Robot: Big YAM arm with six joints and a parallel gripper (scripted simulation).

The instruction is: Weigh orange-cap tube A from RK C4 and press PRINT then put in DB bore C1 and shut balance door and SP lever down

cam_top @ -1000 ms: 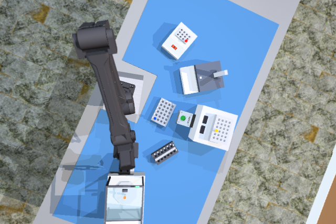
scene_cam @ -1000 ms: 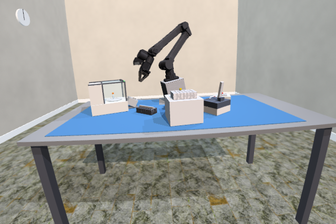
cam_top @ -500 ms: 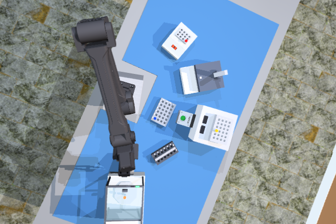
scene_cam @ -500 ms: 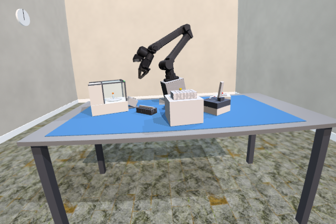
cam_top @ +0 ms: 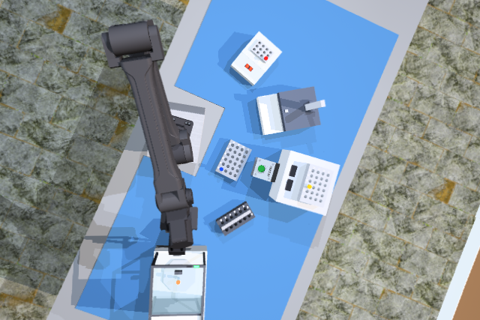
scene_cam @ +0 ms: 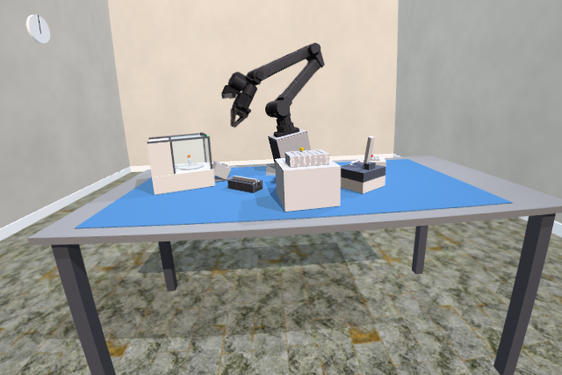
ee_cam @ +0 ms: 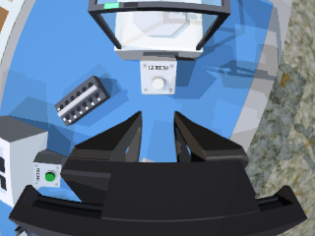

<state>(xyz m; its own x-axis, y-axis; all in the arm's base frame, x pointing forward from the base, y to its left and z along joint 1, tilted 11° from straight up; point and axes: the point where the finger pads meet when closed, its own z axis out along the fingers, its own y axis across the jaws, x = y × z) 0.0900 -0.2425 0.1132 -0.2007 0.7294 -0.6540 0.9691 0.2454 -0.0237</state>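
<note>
Now: the balance door 40 mm ahead of my hand, 170 mm to the right of it and 30 mm below it. From my hand the other things lie so: tube rack RK (120 mm ahead, 230 mm to the left, 230 mm below); then white key (10 mm ahead, 50 mm to the right, 170 mm below); then black magnet block (190 mm ahead, 30 mm to the left, 220 mm below).
</note>
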